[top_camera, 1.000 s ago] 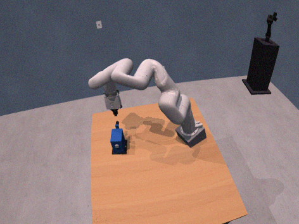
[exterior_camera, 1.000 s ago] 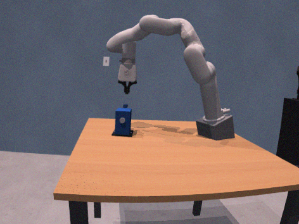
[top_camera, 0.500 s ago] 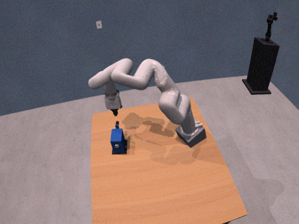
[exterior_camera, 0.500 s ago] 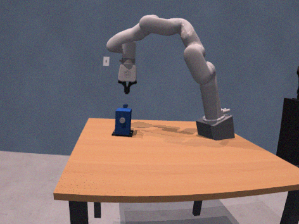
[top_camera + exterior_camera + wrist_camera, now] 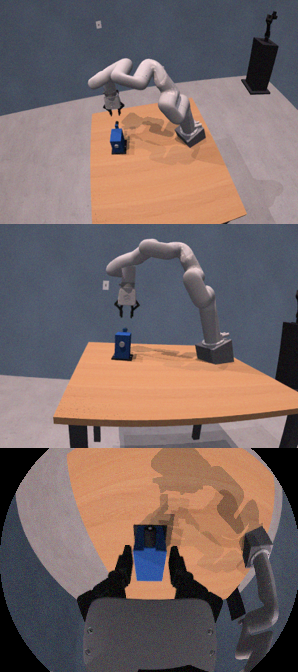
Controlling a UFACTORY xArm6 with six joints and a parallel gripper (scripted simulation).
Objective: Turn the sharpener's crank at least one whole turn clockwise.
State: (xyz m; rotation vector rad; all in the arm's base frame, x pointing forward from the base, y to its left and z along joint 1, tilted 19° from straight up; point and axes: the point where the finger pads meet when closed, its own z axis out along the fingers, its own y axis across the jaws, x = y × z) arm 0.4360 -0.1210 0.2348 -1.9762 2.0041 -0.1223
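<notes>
Right now the crank knob is 90 mm below my hand and 20 mm to the left of it.
</notes>
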